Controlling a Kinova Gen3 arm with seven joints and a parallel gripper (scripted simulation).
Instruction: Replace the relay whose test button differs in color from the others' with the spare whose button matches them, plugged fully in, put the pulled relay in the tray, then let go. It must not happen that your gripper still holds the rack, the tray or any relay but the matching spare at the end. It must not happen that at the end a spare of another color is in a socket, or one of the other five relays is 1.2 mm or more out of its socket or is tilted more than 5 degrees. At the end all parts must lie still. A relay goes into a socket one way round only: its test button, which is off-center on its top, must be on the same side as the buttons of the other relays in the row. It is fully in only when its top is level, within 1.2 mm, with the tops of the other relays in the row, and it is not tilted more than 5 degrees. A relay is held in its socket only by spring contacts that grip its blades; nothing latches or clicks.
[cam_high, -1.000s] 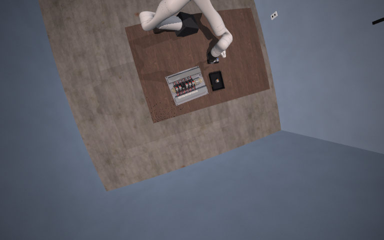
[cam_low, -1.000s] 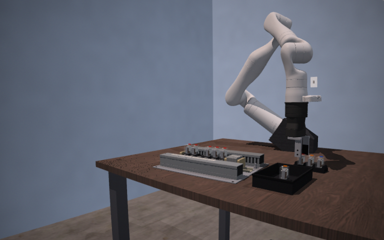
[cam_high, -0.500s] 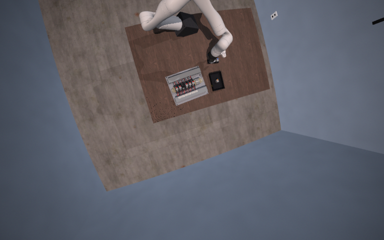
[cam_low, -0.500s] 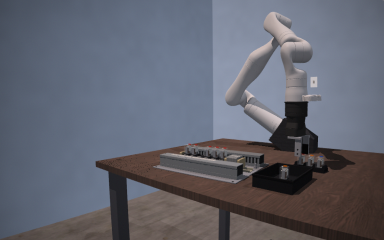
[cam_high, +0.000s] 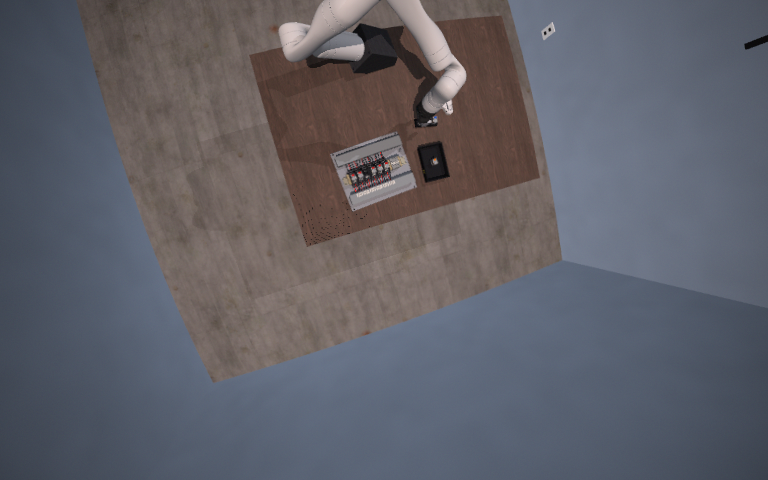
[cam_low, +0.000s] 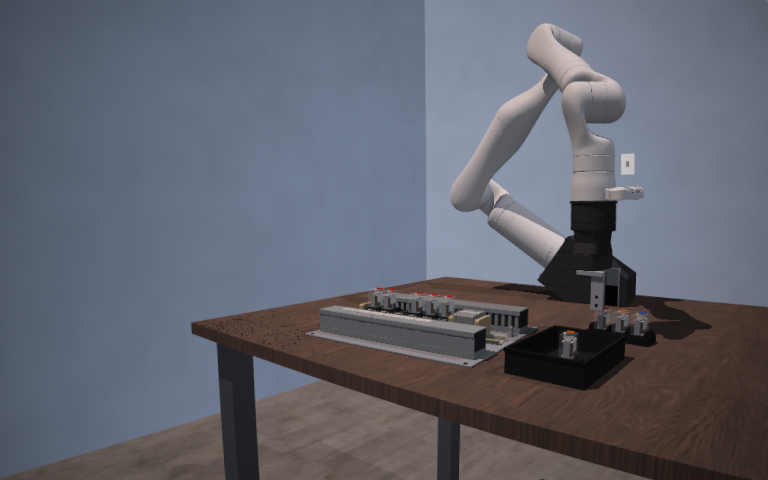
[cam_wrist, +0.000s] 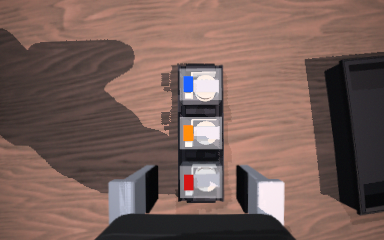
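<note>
The black spare holder is 10 mm ahead of my hand, 30 mm to the left of it and 60 mm below it. Round my hand: black tray: 200 mm ahead, 50 mm below.
</note>
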